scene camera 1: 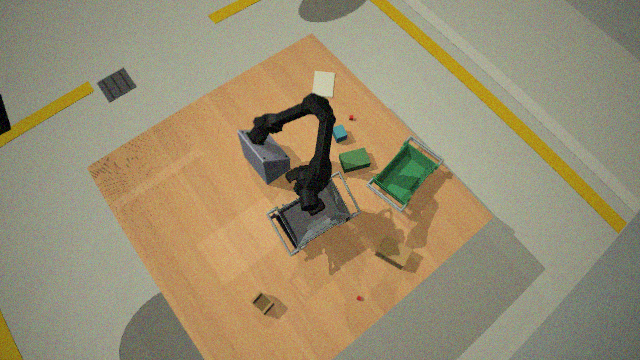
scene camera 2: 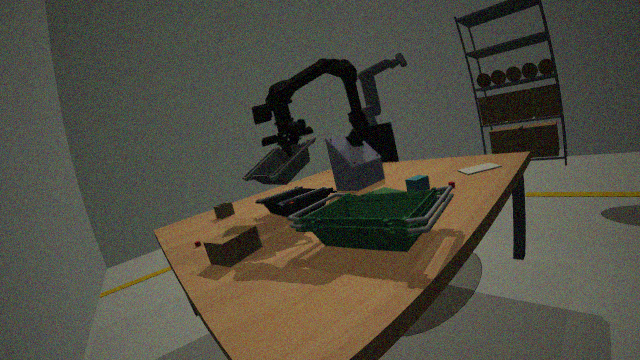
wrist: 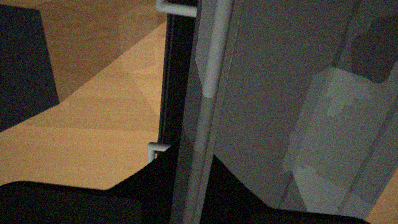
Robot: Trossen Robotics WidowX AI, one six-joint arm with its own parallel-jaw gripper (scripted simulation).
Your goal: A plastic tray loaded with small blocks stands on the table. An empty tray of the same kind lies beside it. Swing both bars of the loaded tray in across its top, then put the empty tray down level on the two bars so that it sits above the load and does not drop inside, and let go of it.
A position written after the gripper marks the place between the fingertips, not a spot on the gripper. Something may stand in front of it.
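You've got the gripper (scene camera 2: 293, 159) (wrist: 190, 148) in view, and there's a grey plastic tray (scene camera 1: 302, 227) as well.
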